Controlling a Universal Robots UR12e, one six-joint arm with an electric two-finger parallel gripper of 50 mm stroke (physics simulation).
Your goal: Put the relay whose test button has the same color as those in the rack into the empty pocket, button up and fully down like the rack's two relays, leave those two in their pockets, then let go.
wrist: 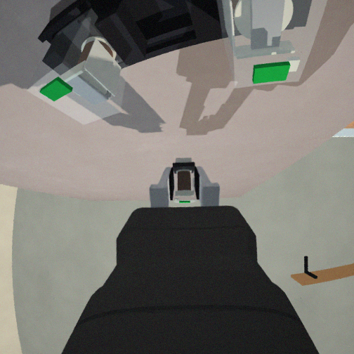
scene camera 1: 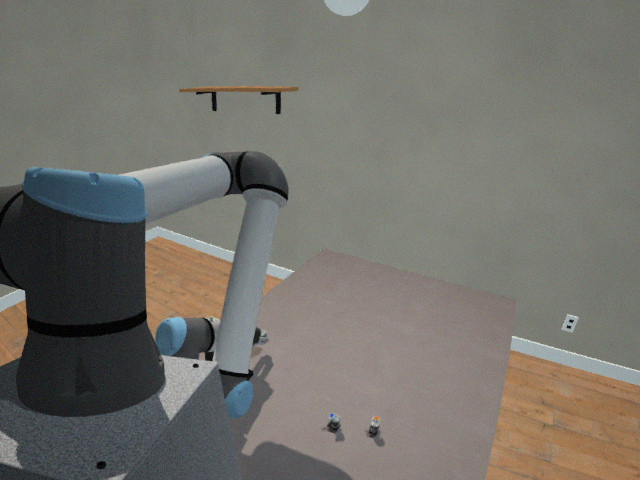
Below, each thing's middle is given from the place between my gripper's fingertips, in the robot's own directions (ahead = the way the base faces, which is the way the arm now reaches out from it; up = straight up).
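Labels:
My hand, right at the green-button relay (wrist: 183, 169).

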